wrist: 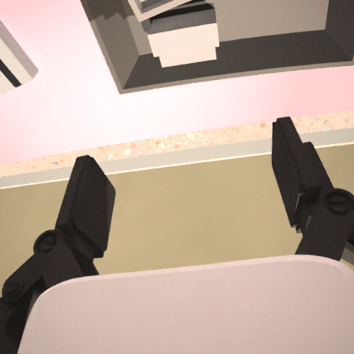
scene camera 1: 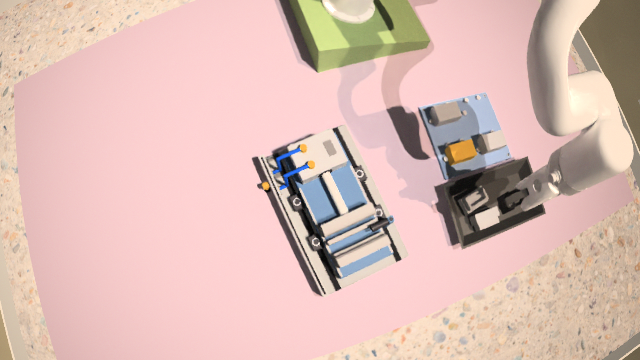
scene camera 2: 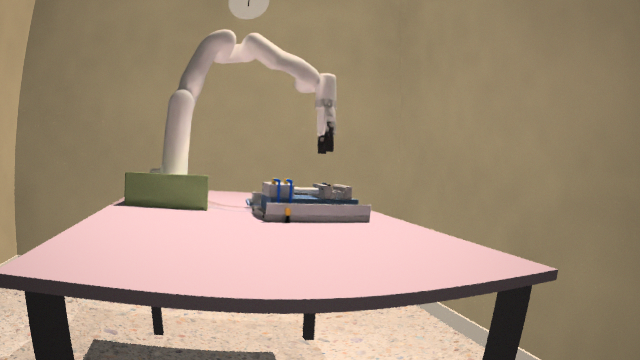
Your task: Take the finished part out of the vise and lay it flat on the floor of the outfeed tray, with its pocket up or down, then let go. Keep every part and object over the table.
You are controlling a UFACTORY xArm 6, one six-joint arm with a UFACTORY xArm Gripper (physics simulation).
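Frame: origin at the arm's base, x ahead, y left, z up, level; metres.
Seen in the pictures: gripper, fingertip midpoint: (scene camera 1: 518, 197) (scene camera 2: 325, 152); arm's base, origin of the base link: (scene camera 1: 347, 3) (scene camera 2: 173, 180).
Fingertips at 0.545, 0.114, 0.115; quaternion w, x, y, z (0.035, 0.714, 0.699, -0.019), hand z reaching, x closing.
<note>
Offsets run from my fingertips to a thing's top centre, as dx, dy, dz. "*": to the spot under its first point.
My gripper (scene camera 1: 513, 199) (scene camera 2: 325, 151) (wrist: 183, 157) is open and empty, above the dark outfeed tray {* +0.056, +0.025, -0.152} (scene camera 1: 505, 233) (wrist: 225, 82). A light grey part with a stepped outline {+0.012, -0.008, -0.146} (scene camera 1: 486, 219) (wrist: 185, 46) rests in the tray near its front left corner. Its pocket does not show, so I cannot tell whether it lies flat. A second grey part {-0.037, -0.017, -0.147} (scene camera 1: 474, 200) (wrist: 165, 7) is close beside it, with a pocket opening showing in scene camera 1. The vise, with its jaws (scene camera 1: 348, 220) (scene camera 2: 325, 191), stands on the machine; I see no part between the jaws in scene camera 1.
The machine {-0.126, -0.302, -0.095} (scene camera 1: 320, 272) (scene camera 2: 320, 212) with blue hooked nozzles {* -0.199, -0.349, -0.105} (scene camera 1: 298, 173) stands left of the tray. A blue board {* -0.193, +0.019, -0.186} (scene camera 1: 457, 131) behind the tray carries an orange block {-0.144, -0.003, -0.150} (scene camera 1: 460, 151) and grey blocks {-0.235, +0.001, -0.150} (scene camera 1: 445, 113). The green robot base (scene camera 1: 372, 54) (scene camera 2: 166, 191) is at the back.
</note>
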